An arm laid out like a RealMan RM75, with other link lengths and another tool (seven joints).
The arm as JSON. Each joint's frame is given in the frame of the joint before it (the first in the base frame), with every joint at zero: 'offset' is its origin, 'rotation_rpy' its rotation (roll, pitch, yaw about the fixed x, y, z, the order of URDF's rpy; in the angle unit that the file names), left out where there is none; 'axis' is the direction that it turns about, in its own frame. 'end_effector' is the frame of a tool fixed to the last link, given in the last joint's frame.
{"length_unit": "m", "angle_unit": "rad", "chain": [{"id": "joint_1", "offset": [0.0, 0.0, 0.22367], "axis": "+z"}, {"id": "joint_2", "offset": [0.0, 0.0, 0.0], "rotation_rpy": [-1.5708, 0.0, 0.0], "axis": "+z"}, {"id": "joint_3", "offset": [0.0, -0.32, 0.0], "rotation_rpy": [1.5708, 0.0, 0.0], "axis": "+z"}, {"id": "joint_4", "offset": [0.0, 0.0, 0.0], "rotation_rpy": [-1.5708, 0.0, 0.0], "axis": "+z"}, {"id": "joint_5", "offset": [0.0, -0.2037, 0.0], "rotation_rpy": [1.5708, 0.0, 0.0], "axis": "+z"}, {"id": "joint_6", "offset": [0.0, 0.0, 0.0], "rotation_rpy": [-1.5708, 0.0, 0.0], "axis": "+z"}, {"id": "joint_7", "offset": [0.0, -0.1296, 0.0], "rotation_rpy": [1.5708, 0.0, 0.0], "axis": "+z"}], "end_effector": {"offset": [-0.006, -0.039, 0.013], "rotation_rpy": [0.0, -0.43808, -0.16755]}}
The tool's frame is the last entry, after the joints.
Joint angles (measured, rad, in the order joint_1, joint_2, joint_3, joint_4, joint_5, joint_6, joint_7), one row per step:
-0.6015 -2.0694 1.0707 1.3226 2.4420 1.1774 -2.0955
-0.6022 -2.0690 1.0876 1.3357 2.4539 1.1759 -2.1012
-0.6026 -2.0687 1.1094 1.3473 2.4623 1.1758 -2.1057
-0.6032 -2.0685 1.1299 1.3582 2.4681 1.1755 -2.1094
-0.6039 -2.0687 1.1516 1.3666 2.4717 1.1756 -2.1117
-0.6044 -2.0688 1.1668 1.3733 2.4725 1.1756 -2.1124
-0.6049 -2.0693 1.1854 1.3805 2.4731 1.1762 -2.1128
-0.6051 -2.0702 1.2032 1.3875 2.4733 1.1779 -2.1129
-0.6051 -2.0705 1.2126 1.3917 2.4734 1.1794 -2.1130
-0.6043 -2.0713 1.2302 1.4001 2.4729 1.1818 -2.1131
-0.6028 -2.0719 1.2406 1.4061 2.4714 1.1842 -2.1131
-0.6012 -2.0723 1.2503 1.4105 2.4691 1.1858 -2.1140
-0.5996 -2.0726 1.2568 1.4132 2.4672 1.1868 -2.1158
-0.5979 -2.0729 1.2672 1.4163 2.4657 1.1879 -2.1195
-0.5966 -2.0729 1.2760 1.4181 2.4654 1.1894 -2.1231
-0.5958 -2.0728 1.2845 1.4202 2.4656 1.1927 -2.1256
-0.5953 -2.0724 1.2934 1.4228 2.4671 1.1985 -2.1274
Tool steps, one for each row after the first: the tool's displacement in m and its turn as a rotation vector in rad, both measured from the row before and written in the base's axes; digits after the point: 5 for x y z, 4 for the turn. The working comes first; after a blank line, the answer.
Tool pose at each row, in the base's axes (x y z in m, rotation vector in rad; the steps are taken from these numbers as rounded here):
-0.24497 0.46974 0.04804 -2.3555 -0.8708 0.4560
-0.24074 0.47009 0.04777 -2.3517 -0.8483 0.4721
-0.23592 0.47009 0.04571 -2.3546 -0.8226 0.4898
-0.23100 0.47006 0.04358 -2.3584 -0.7976 0.5037
-0.22615 0.46981 0.04032 -2.3659 -0.7723 0.5177
-0.22235 0.46960 0.03807 -2.3719 -0.7528 0.5255
-0.21792 0.46912 0.03484 -2.3806 -0.7296 0.5354
-0.21374 0.46837 0.03141 -2.3900 -0.7076 0.5452
-0.21153 0.46788 0.02969 -2.3951 -0.6957 0.5506
-0.20751 0.46673 0.02642 -2.4045 -0.6737 0.5596
-0.20526 0.46568 0.02442 -2.4111 -0.6613 0.5641
-0.20350 0.46467 0.02241 -2.4177 -0.6521 0.5673
-0.20263 0.46386 0.02099 -2.4223 -0.6483 0.5687
-0.20135 0.46278 0.01871 -2.4287 -0.6431 0.5725
-0.20061 0.46188 0.01676 -2.4338 -0.6399 0.5775
-0.19975 0.46094 0.01483 -2.4396 -0.6349 0.5846
-0.19891 0.45986 0.01287 -2.4459 -0.6279 0.5955

0.00423 0.00035 -0.00027 -0.0001 0.0183 -0.0116
0.00482 0.00000 -0.00206 -0.0066 0.0177 -0.0142
0.00492 -0.00003 -0.00213 -0.0063 0.0147 -0.0147
0.00485 -0.00025 -0.00326 -0.0099 0.0134 -0.0151
0.00380 -0.00021 -0.00225 -0.0069 0.0083 -0.0124
0.00443 -0.00048 -0.00323 -0.0100 0.0097 -0.0146
0.00418 -0.00075 -0.00343 -0.0108 0.0089 -0.0138
0.00221 -0.00049 -0.00172 -0.0060 0.0049 -0.0074
0.00402 -0.00115 -0.00327 -0.0108 0.0083 -0.0138
0.00225 -0.00105 -0.00200 -0.0071 0.0038 -0.0079
0.00176 -0.00101 -0.00201 -0.0068 0.0021 -0.0059
0.00087 -0.00081 -0.00142 -0.0046 0.0003 -0.0025
0.00128 -0.00108 -0.00228 -0.0070 0.0015 -0.0029
0.00074 -0.00090 -0.00195 -0.0063 0.0022 -0.0011
0.00086 -0.00094 -0.00193 -0.0076 0.0037 -0.0019
0.00084 -0.00108 -0.00196 -0.0094 0.0064 -0.0024

